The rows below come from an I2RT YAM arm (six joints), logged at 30 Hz.
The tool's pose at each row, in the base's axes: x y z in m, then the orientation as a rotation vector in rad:
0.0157 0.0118 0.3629 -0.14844 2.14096 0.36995
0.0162 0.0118 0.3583 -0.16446 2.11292 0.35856
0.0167 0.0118 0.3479 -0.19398 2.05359 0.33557
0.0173 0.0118 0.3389 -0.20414 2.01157 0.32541
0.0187 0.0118 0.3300 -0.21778 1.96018 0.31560
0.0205 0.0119 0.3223 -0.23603 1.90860 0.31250
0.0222 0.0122 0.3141 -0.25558 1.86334 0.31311
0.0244 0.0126 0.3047 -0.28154 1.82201 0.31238
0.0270 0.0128 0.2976 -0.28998 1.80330 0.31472
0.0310 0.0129 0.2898 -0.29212 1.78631 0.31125
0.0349 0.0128 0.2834 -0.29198 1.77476 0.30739
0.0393 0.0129 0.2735 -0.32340 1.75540 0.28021
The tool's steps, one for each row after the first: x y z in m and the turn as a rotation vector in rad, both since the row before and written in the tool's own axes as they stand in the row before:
0.0035 -0.0011 0.0028 -0.00021 -0.02538 -0.02011
0.0085 -0.0021 0.0056 0.00038 -0.05400 -0.03951
0.0076 -0.0016 0.0046 0.00034 -0.03969 -0.01819
0.0073 -0.0016 0.0049 -0.00208 -0.04817 -0.02213
0.0064 -0.0014 0.0045 -0.00915 -0.04738 -0.02241
0.0071 -0.0011 0.0043 -0.01233 -0.04080 -0.02061
0.0083 -0.0012 0.0049 -0.01472 -0.03556 -0.02508
0.0061 -0.0012 0.0042 -0.00686 -0.01671 -0.00781
0.0066 -0.0018 0.0055 0.00049 -0.01604 -0.00645
0.0053 -0.0018 0.0049 0.00221 -0.01116 -0.00416
0.0087 -0.0020 0.0062 0.00056 -0.01181 -0.03902

